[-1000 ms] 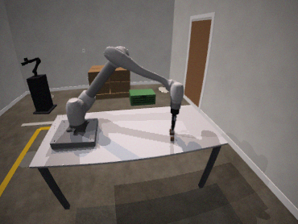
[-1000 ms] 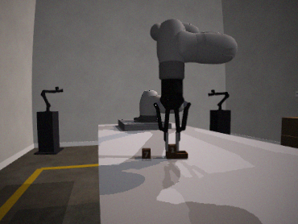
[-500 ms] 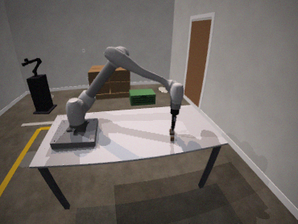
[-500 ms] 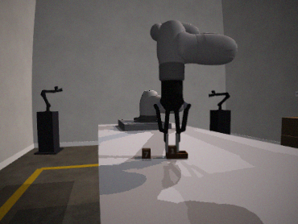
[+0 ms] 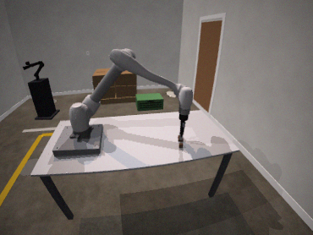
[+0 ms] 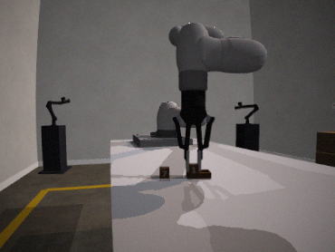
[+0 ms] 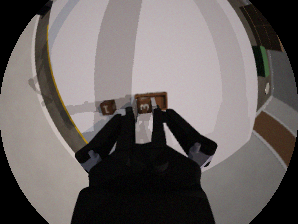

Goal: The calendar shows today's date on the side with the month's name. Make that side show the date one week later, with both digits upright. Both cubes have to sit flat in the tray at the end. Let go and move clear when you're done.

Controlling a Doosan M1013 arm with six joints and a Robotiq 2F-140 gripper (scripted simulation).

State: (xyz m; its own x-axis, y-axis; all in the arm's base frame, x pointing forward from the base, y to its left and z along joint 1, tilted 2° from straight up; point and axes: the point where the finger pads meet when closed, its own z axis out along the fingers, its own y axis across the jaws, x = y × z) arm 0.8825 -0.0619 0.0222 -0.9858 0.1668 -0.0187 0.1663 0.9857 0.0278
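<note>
Now: the brown tray 40 mm below my hand and 20 mm to the left of it.
</note>
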